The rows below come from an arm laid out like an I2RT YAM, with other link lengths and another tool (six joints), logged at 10 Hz.
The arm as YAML. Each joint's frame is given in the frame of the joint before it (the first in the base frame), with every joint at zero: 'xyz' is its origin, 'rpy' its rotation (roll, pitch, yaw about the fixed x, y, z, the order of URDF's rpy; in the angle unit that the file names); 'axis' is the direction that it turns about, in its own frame. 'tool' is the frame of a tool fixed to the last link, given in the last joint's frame.
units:
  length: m
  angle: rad
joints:
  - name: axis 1
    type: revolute
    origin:
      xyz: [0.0, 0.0, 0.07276]
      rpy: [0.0, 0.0, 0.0]
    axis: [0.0, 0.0, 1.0]
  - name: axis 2
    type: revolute
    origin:
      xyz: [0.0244, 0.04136, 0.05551]
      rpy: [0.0, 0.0, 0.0]
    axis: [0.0, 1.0, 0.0]
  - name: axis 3
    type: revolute
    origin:
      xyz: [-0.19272, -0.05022, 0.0]
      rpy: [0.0, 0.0, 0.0]
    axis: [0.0, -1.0, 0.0]
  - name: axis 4
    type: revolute
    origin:
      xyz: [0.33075, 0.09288, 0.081]
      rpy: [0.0, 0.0, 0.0]
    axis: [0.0, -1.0, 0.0]
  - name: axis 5
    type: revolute
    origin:
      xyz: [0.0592, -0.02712, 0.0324]
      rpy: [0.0, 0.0, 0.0]
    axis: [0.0, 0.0, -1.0]
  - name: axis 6
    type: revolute
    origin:
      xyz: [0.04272, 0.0, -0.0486]
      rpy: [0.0, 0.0, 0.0]
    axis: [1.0, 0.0, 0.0]
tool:
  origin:
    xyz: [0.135, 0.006, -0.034]
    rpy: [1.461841, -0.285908, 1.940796]
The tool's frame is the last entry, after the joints.
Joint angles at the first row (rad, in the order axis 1, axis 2, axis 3, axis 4, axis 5, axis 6):
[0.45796 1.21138 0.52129 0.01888 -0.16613 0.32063]
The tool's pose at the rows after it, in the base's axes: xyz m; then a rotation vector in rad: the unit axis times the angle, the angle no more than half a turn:
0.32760, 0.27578, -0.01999, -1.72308, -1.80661, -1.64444
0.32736, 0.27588, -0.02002, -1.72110, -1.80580, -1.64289
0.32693, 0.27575, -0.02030, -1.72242, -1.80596, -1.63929
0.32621, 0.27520, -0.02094, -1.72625, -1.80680, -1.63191
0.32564, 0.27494, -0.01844, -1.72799, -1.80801, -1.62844
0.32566, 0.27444, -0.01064, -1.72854, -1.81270, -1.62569
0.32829, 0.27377, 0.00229, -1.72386, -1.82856, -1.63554
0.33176, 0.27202, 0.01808, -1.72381, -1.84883, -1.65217
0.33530, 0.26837, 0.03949, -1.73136, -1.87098, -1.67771
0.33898, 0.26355, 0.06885, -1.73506, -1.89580, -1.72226
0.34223, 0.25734, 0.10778, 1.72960, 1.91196, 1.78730
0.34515, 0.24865, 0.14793, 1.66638, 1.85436, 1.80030
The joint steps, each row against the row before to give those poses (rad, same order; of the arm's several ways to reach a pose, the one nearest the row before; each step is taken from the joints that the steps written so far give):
[-0.00038 0.00002 0.00001 0.00001 -0.00114 0.00038]
[-0.00077 -0.00001 0.00001 -0.00078 -0.00306 -0.00038]
[0.00003 -0.00001 0.00036 -0.00304 -0.00037 0.00001]
[-0.00041 0.00000 0.00076 -0.00648 -0.00001 -0.00039]
[0.00039 -0.01027 0.00154 -0.01449 0.00077 -0.00038]
[-0.00038 -0.02406 0.00799 -0.03432 0.00114 -0.00343]
[-0.00040 -0.02938 0.01678 -0.03969 0.00724 -0.01145]
[0.00001 -0.03473 0.02022 -0.04464 0.01565 -0.01297]
[0.00000 -0.04998 0.02403 -0.05875 0.02556 -0.01259]
[0.00002 -0.06368 0.03169 -0.06676 0.03129 -0.01525]
[-0.00003 -0.07289 0.04498 -0.07172 0.03698 -0.01527]
[-0.00227 -0.06330 0.05037 -0.05836 0.04312 -0.01563]

